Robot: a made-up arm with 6 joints. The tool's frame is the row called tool. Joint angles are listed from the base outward. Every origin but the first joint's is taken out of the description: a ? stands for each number. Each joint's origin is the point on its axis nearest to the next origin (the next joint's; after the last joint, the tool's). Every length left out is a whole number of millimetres.
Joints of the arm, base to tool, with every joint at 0 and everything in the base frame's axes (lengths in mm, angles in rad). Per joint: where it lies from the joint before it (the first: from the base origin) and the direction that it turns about. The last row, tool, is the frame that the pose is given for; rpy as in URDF.
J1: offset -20 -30 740 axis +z
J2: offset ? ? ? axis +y
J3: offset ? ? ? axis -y
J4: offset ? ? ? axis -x
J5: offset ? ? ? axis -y
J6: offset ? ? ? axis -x
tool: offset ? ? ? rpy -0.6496 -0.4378 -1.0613
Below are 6 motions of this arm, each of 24 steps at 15 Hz.
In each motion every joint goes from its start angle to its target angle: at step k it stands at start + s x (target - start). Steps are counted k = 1, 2, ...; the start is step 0. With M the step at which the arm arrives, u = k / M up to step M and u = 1 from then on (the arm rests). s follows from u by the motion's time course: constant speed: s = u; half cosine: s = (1 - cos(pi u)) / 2; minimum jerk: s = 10 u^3 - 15 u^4 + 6 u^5.
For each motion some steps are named. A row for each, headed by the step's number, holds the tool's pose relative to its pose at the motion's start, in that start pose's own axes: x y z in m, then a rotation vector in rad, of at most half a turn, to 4 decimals.
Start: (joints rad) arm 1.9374 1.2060 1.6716 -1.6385 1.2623 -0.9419
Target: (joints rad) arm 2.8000 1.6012 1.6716 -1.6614 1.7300 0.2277
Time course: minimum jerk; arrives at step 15
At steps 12, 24:
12: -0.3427 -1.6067 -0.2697 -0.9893 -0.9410 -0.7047
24: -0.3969 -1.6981 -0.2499 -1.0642 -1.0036 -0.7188

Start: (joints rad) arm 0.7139 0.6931 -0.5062 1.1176 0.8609 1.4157
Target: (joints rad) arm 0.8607 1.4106 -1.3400 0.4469 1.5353 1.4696
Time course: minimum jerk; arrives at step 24
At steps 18, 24:
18: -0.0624 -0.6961 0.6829 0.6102 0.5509 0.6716
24: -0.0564 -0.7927 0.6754 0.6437 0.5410 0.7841

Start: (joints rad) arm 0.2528 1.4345 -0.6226 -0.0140 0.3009 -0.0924
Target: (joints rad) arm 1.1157 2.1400 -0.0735 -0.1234 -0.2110 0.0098
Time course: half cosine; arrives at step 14
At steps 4, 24:
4: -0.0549 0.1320 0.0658 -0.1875 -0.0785 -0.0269
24: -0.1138 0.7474 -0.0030 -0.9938 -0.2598 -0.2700

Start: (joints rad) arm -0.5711 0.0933 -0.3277 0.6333 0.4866 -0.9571
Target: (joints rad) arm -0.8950 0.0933 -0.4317 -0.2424 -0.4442 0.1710
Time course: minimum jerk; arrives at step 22
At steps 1, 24:
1: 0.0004 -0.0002 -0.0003 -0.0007 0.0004 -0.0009
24: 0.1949 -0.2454 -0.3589 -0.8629 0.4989 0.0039

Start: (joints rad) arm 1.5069 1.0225 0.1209 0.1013 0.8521 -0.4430
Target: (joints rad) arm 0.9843 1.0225 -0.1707 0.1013 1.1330 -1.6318
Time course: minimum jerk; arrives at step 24
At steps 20, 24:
20: 0.4575 -0.5094 -0.5264 0.7227 1.0601 -0.0397
24: 0.4655 -0.5314 -0.5452 0.7588 1.0917 -0.0412

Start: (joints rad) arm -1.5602 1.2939 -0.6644 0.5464 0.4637 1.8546
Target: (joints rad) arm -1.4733 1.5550 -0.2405 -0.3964 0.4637 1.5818
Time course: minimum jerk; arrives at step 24
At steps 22, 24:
22: 0.1432 0.2944 -0.1208 0.0510 0.9600 0.5564
24: 0.1439 0.2957 -0.1212 0.0513 0.9652 0.5587

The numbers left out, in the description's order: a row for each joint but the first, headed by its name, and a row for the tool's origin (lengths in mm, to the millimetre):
J2: 200 50 0
J3: 0 0 880
J4: 930 0 130
J5: 0 30 10
J6: 160 0 -20
tool: 0 -10 0

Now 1 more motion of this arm.
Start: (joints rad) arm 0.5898 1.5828 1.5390 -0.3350 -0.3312 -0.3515
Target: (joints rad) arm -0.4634 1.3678 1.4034 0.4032 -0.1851 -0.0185
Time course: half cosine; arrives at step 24
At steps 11, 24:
11: 0.6894 -0.7265 -0.0894 -0.0763 -0.0504 -0.6167
24: 1.0380 -1.8622 -0.5880 -0.4822 0.0439 -1.3178

